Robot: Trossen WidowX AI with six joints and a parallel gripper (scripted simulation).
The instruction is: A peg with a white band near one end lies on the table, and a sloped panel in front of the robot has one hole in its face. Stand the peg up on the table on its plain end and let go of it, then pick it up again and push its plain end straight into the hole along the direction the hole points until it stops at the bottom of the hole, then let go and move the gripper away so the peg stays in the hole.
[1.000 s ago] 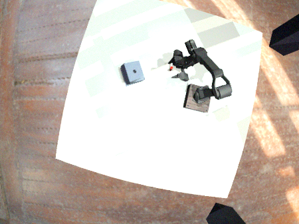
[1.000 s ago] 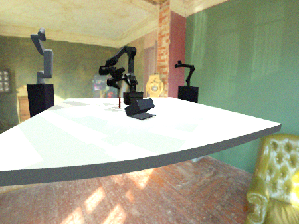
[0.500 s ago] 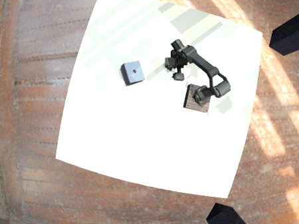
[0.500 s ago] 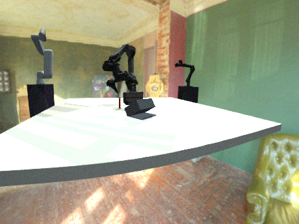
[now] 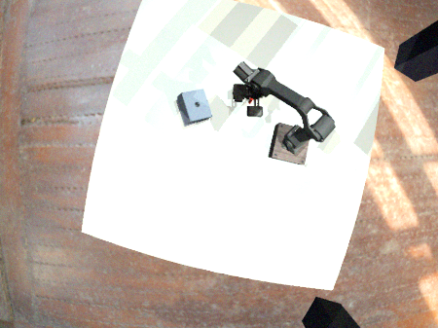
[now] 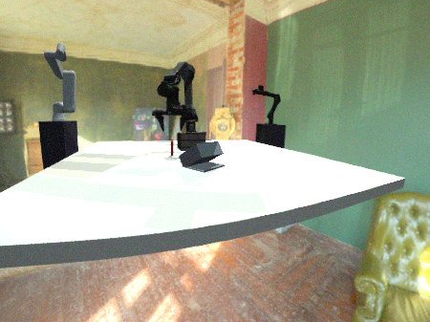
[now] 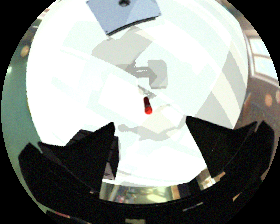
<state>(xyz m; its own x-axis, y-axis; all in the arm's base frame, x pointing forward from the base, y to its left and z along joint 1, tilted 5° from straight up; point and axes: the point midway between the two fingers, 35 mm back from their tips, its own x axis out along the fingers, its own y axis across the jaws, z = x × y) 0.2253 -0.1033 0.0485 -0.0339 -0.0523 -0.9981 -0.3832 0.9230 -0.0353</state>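
Now: gripper tip 6 cm above the red peg. From my gripper tip the other things lie so: sloped panel (21 cm ahead, 12 cm to the left, 8 cm below).
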